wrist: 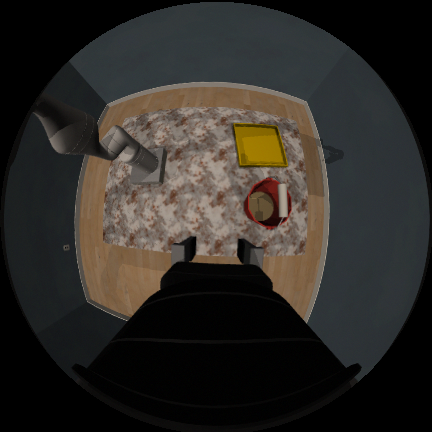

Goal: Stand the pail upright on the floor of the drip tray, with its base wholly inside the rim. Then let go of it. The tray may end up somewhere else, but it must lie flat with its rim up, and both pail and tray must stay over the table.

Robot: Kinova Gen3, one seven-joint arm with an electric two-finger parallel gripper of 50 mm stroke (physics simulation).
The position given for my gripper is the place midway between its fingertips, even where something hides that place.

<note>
I see my gripper (216, 245), a yellow drip tray (258, 145) and a red pail (261, 204).
</note>
